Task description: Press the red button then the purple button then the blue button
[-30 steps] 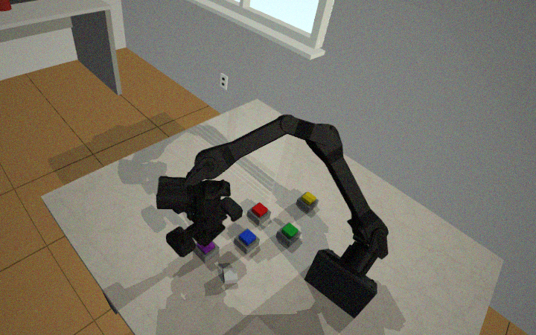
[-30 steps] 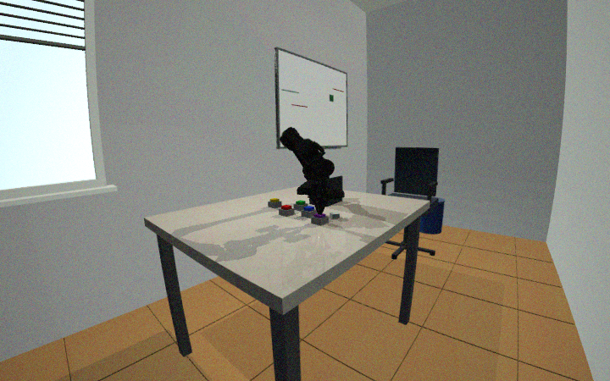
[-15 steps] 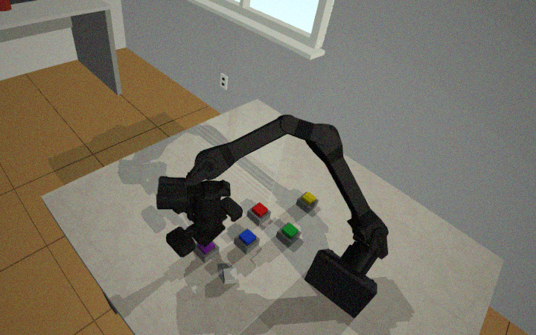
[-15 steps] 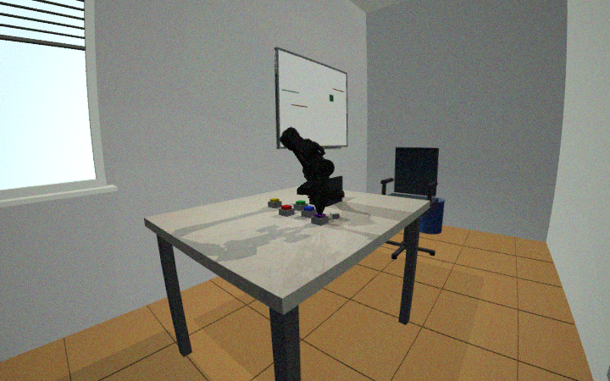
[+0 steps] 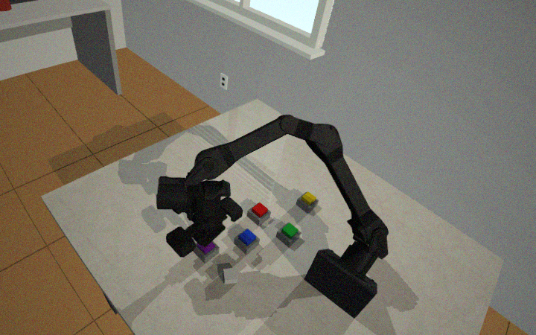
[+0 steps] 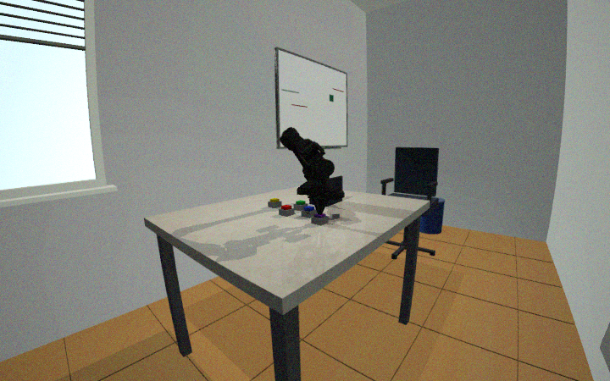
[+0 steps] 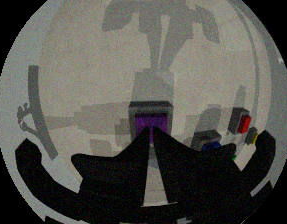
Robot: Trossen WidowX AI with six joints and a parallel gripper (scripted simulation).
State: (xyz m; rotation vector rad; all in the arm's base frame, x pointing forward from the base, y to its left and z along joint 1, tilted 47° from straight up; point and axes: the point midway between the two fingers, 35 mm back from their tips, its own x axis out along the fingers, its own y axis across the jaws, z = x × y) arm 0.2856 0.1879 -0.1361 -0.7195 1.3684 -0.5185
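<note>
My gripper tip is now 1 cm above the purple button. Round my gripper tip: small grey block: 10 cm behind, 2 cm below, 1 cm to the right; blue button: 10 cm to the right, 4 cm behind; red button: 19 cm to the right, 1 cm ahead.
</note>
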